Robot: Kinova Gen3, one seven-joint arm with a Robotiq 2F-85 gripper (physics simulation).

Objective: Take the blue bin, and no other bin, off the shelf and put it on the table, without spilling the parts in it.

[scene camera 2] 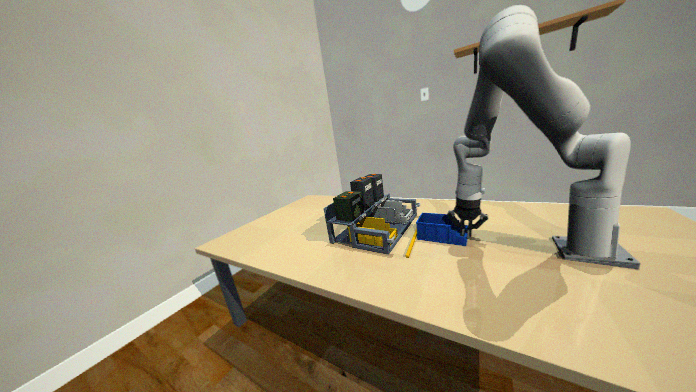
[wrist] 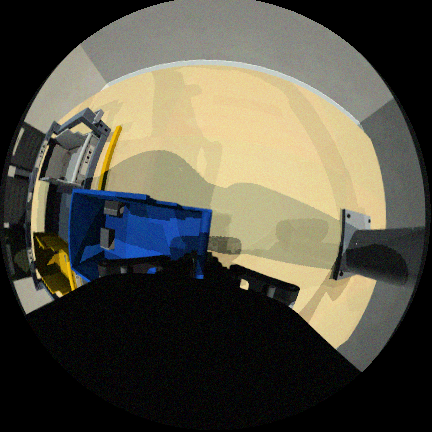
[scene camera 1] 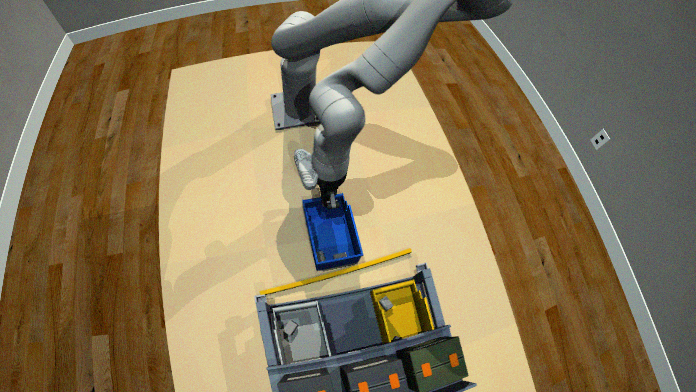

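The blue bin is out of the shelf, upright and level, down on the table between the shelf and the arm's base. Two small grey parts lie inside it, at the end nearest the shelf. My gripper points straight down and is shut on the bin's end wall, on the side facing the arm's base. The shelf's middle slot is empty.
The grey-blue shelf holds a grey bin, a yellow bin, two dark cases and a green case. A yellow strip lies between shelf and blue bin.
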